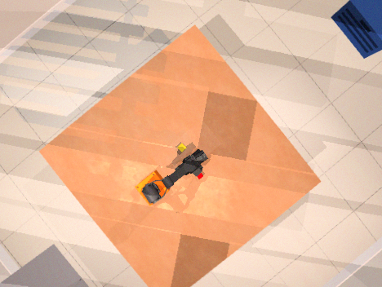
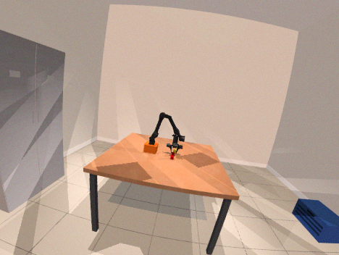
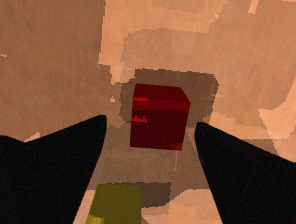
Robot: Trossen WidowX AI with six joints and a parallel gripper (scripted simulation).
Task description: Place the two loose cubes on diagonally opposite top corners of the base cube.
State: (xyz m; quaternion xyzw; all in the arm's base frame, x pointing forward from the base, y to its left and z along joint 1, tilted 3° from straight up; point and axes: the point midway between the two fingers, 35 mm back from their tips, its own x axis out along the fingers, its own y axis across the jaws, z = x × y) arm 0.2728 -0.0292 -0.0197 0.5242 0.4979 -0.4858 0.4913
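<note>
Right now my gripper tip is 2 cm short of the yellow cube, 10 cm to the right of it and 1 cm above it.
</note>
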